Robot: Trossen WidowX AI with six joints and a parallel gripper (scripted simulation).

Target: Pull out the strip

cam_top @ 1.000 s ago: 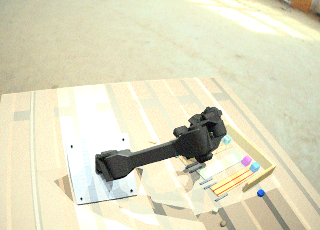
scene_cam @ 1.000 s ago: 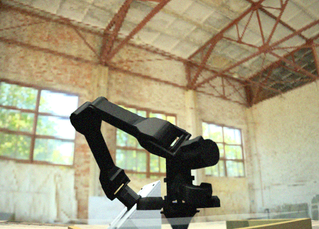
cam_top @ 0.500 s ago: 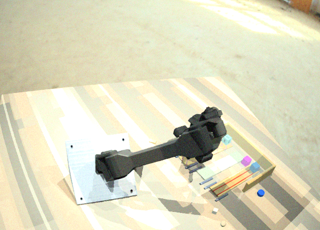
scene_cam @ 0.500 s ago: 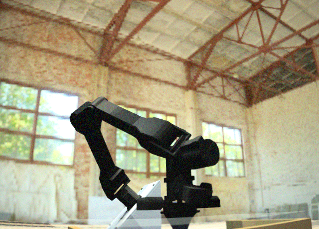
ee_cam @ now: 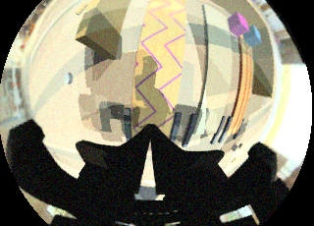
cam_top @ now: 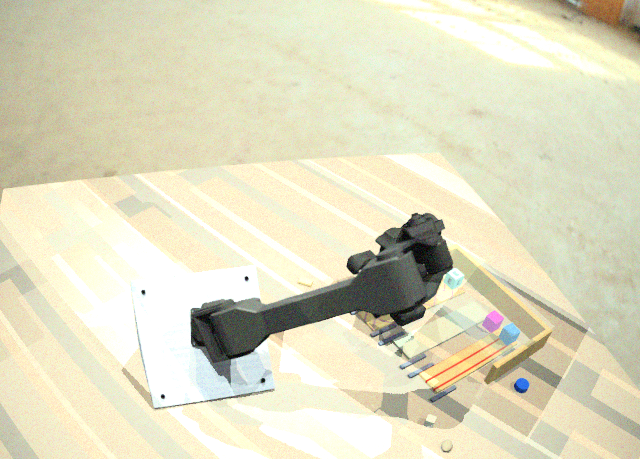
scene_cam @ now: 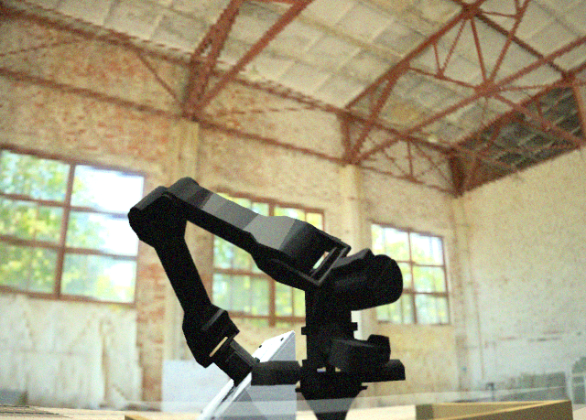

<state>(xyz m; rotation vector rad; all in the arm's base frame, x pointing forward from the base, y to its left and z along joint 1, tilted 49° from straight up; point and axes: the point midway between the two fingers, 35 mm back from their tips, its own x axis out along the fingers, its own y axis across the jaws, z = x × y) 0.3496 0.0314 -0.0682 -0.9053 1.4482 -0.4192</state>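
The labelled cube is 210 mm ahead of my gripper tip, 70 mm to the left of it and 20 mm above it.
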